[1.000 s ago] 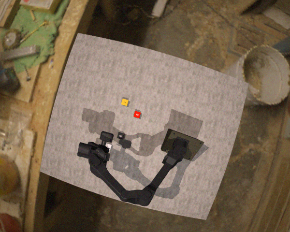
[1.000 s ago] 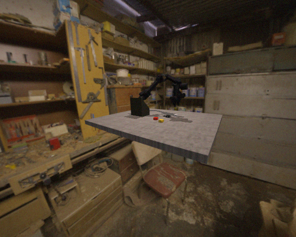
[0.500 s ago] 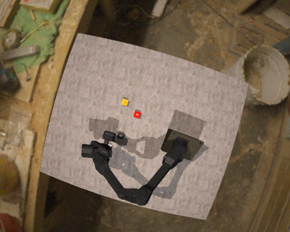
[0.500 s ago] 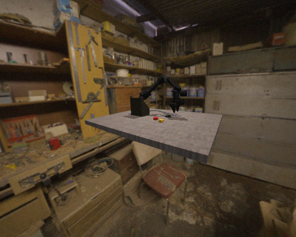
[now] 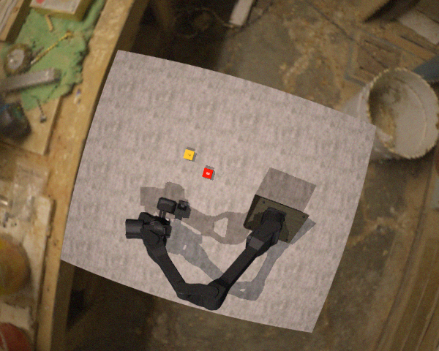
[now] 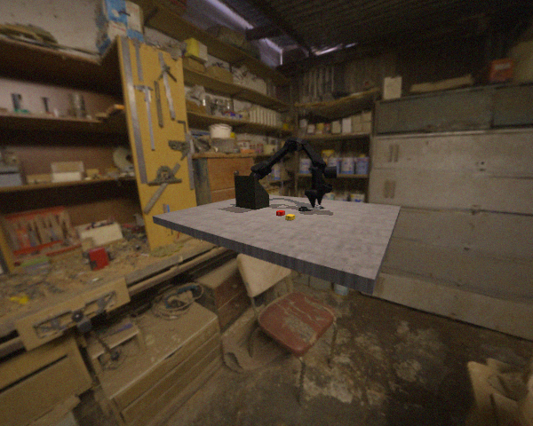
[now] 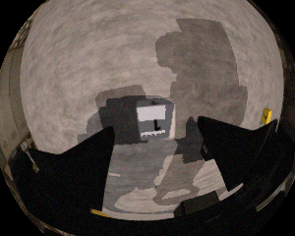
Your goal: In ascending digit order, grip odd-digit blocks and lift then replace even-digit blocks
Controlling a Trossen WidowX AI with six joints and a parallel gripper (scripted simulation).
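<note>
Right now the white block is right at my gripper tip. The rest, counted from my gripper tip: red block 8 cm behind, 22 cm to the right; then yellow block 26 cm to the right; then dark block 4 cm behind, 8 cm to the right.
</note>
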